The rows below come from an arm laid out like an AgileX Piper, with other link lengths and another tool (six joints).
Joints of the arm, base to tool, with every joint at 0 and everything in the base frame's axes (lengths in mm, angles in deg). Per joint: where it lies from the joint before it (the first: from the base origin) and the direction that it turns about. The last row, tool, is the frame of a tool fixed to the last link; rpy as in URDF.
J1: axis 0 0 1 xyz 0 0 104.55
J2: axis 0 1 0 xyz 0 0 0
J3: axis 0 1 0 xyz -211.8 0 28.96
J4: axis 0.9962 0 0.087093 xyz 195.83 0 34.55
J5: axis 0 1 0 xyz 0 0 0
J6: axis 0.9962 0 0.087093 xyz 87.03 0 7.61
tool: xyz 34.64 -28 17.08 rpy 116.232 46.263 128.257
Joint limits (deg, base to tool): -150..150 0..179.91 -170..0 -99.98..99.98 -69.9..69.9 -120..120
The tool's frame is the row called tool.
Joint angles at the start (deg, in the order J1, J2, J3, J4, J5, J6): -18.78, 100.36, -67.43, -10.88, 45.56, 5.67
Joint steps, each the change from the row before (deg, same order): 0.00, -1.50, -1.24, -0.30, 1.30, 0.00; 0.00, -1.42, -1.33, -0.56, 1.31, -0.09; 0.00, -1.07, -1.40, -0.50, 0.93, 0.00; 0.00, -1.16, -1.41, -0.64, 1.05, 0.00; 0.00, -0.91, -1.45, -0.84, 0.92, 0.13; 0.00, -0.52, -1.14, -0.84, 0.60, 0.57; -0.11, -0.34, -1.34, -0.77, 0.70, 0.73; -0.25, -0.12, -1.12, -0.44, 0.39, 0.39; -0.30, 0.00, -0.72, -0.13, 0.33, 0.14; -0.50, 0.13, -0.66, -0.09, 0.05, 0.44
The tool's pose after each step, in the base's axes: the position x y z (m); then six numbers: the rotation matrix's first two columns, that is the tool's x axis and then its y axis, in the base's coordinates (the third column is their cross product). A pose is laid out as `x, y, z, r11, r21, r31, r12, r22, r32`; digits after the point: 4 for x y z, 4 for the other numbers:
0.2693, -0.1387, 0.1334, -0.5656, 0.8075, 0.1674, 0.8242, 0.5606, 0.0807
0.2696, -0.1400, 0.1457, -0.5698, 0.8097, 0.1406, 0.8218, 0.5632, 0.0869
0.2706, -0.1414, 0.1569, -0.5727, 0.8119, 0.1133, 0.8197, 0.5648, 0.0956
0.2708, -0.1428, 0.1688, -0.5747, 0.8140, 0.0847, 0.8176, 0.5666, 0.1021
0.2711, -0.1445, 0.1798, -0.5748, 0.8164, 0.0554, 0.8164, 0.5676, 0.1061
0.2712, -0.1462, 0.1877, -0.5692, 0.8215, 0.0324, 0.8190, 0.5632, 0.1098
0.2713, -0.1484, 0.1955, -0.5587, 0.8293, 0.0114, 0.8246, 0.5539, 0.1153
0.2715, -0.1508, 0.2012, -0.5499, 0.8352, -0.0047, 0.8287, 0.5463, 0.1215
0.2713, -0.1528, 0.2043, -0.5427, 0.8398, -0.0115, 0.8325, 0.5397, 0.1249
0.2710, -0.1558, 0.2066, -0.5297, 0.8480, -0.0183, 0.8394, 0.5271, 0.1326

